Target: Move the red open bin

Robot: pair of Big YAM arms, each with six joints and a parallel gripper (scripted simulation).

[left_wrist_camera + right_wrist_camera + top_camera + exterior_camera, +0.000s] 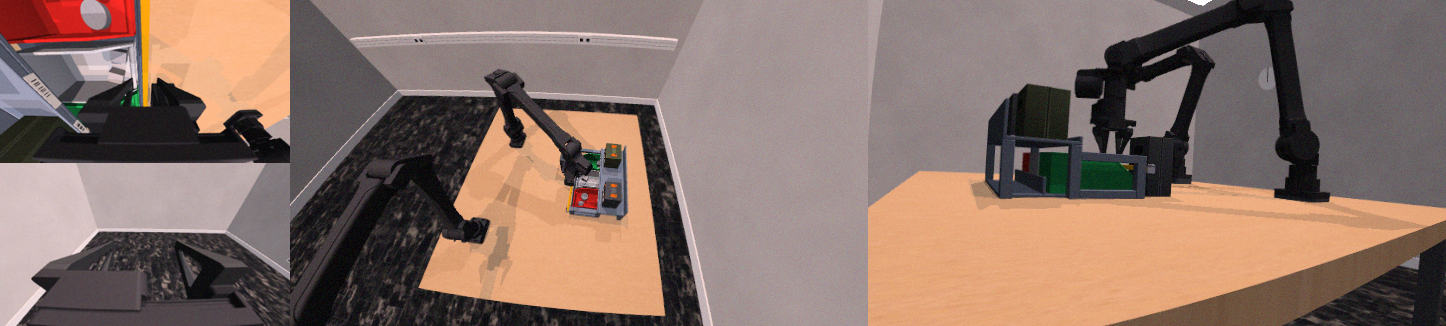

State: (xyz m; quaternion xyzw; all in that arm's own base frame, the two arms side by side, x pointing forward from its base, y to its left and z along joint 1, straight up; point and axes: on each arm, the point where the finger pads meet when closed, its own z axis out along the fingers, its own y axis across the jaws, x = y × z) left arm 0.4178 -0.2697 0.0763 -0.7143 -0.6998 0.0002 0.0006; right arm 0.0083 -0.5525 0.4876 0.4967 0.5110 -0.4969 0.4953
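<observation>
My left hand is 10 cm short of the grey bin and 4 cm above it. The rest, counted from my left hand: black box: 10 cm to the left, 6 cm behind, 2 cm below; then grey shelf: 13 cm ahead, 2 cm below, 1 cm to the left; then green bin: 12 cm to the left, 10 cm ahead, 4 cm below.
</observation>
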